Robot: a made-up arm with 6 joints.
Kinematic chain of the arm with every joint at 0, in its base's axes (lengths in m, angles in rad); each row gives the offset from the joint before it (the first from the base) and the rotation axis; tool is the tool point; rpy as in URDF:
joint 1: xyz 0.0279 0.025 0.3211 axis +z
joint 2: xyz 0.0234 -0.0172 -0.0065 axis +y
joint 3: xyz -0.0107 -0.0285 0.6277 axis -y
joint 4: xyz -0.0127 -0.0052 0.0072 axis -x
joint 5: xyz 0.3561 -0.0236 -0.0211 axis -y
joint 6: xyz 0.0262 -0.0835 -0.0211 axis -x
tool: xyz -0.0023 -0.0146 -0.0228 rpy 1.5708 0 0
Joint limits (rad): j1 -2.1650..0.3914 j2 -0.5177..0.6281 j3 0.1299..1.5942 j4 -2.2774..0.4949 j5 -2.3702..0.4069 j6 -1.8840..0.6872
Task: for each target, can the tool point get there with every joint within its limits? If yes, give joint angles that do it. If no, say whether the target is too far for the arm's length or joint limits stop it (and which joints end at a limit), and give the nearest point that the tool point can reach.
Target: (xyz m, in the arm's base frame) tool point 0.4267 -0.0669 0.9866
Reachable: yes | joints -0.1719 0.1317 0.5964 -1.3440 -1.4257 -1.0197
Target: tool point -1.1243 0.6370 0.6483
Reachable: no: too far | nearest point -0.4397 0.2734 1.0822 | short by 0.888 m
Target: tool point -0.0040 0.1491 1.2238
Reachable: yes | joints -1.6925 -0.3433 1.2754 -1.0282 -1.2258 -1.5563
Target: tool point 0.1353 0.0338 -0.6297
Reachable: no: joint limits stop it (at a limit: joint 2, joint 3) | nearest point 0.6535 0.0763 0.5400 | short by 1.280 m
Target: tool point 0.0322 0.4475 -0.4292
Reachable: no: joint limits stop it (at a limit: joint 1, joint 2, joint 3) | nearest point 0.6088 0.2631 0.5487 | short by 1.150 m
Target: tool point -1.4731 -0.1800 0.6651
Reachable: no: too far | nearest point -0.5462 -0.4803 0.7357 | short by 0.977 m
